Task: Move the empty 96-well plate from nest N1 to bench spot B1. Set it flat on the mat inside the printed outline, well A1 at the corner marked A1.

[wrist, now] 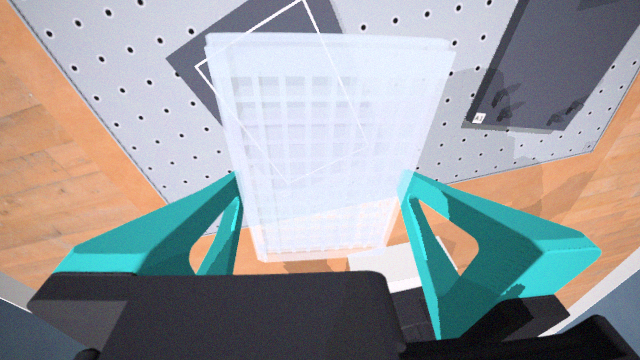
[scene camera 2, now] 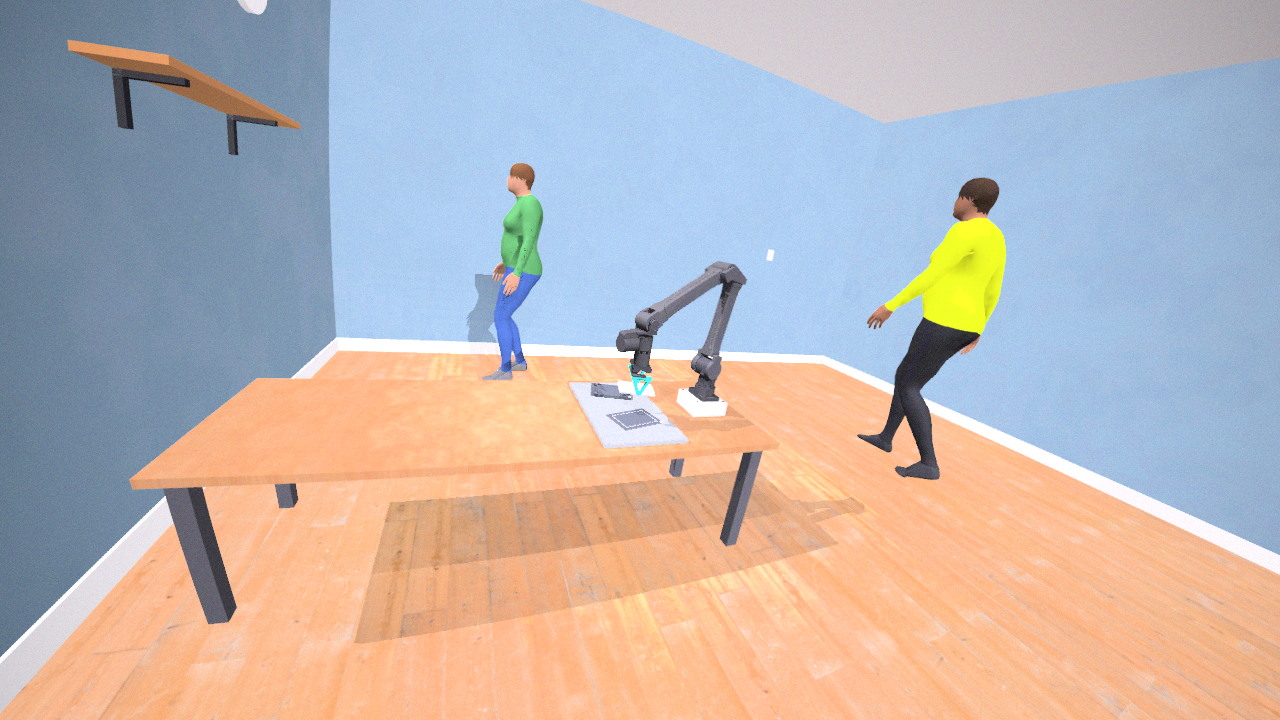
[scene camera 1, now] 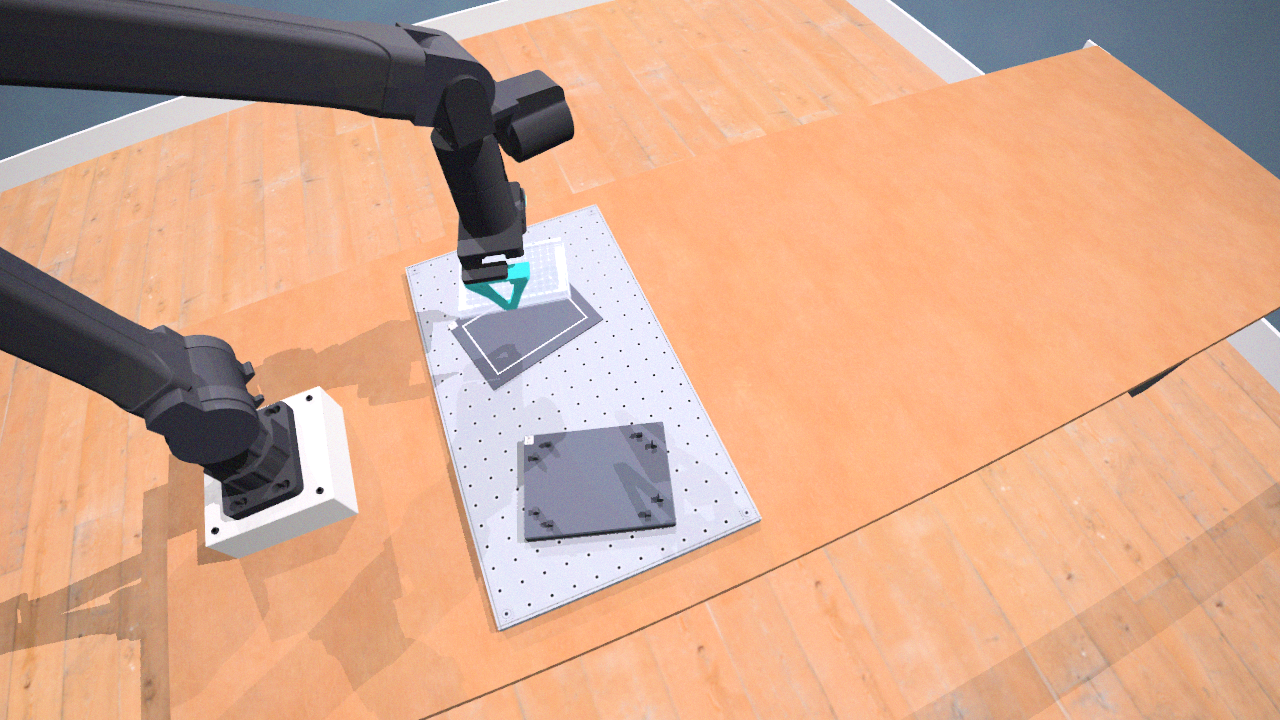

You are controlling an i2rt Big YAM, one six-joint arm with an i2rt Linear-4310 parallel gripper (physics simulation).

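Frame: origin at the arm's base, x left, y back, z up, level; millimetres.
Where they show: gripper, fingertip midpoint: [wrist: 323,178] [scene camera 2: 636,390] [scene camera 1: 510,280]; arm's base, link origin: [wrist: 403,301] [scene camera 2: 703,395] [scene camera 1: 263,461].
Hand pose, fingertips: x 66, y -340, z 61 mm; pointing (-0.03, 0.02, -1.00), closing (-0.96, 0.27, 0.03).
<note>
Things, the pixels of their centre, and the offset from my fingertips. "pt": a spot on its surface instead. Level surfaces: height alone.
- translucent 96-well plate, body centre: [wrist: 325,180] [scene camera 1: 512,276] [scene camera 2: 636,388] dx -1, dy -3, dz +6 mm
- dark B1 mat, surface height: dz -105 mm
- small white label, surface spot: [scene camera 1: 453,325] pt dx +53, dy +90, dz -105 mm
- Nest N1, body centre: [scene camera 1: 596,478] [wrist: 572,39] [scene camera 2: 610,390] dx -230, dy -5, dz -96 mm
- pale perforated board, body centre: [wrist: 393,68] [scene camera 1: 556,377] [scene camera 2: 622,409] dx -78, dy -10, dz -113 mm
- table, surface height: dz -120 mm
The translucent 96-well plate [scene camera 1: 547,268] [scene camera 2: 624,386] [wrist: 320,125] is between the teal fingers of my gripper [scene camera 1: 512,291] [scene camera 2: 640,386] [wrist: 323,178], which is shut on its two long sides. It is held raised above the board, roughly level. The dark B1 mat [scene camera 1: 523,340] [scene camera 2: 634,419] [wrist: 200,52] with its white outline lies below; in the wrist view part of it shows through the plate, turned relative to the plate's edges. A small white label [scene camera 1: 453,325] at the mat's left corner is unreadable. Nest N1 [scene camera 1: 590,479] [scene camera 2: 610,391] [wrist: 555,65] is empty.
The pale perforated board [scene camera 1: 572,394] [scene camera 2: 599,416] [wrist: 150,110] carries the mat and nest, whose dark posts stick up. The arm's white base block [scene camera 1: 335,465] [scene camera 2: 701,408] stands beside the board. Two people, in green [scene camera 2: 521,234] and in yellow [scene camera 2: 964,277], stand beyond the table [scene camera 2: 402,429].
</note>
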